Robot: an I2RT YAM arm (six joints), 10 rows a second.
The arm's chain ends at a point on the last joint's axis. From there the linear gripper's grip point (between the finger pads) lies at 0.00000 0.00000 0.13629 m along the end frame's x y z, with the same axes.
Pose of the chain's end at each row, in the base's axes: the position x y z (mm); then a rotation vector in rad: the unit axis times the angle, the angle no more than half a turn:
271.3 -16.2 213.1 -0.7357 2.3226 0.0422
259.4 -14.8 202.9 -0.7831 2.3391 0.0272
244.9 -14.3 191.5 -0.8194 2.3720 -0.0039
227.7 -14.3 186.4 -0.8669 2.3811 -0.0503
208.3 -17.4 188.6 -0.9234 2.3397 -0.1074
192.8 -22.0 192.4 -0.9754 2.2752 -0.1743
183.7 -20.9 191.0 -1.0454 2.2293 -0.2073
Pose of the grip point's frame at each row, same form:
354.2 14.4 109.4 -0.7357 2.3226 0.0422
339.3 14.8 96.5 -0.7831 2.3391 0.0272
321.1 11.6 81.5 -0.8194 2.3720 -0.0039
302.4 7.7 74.6 -0.8669 2.3811 -0.0503
286.2 2.0 78.4 -0.9234 2.3397 -0.1074
276.1 -4.9 85.9 -0.9754 2.2752 -0.1743
268.7 -3.5 85.9 -1.0454 2.2293 -0.2073

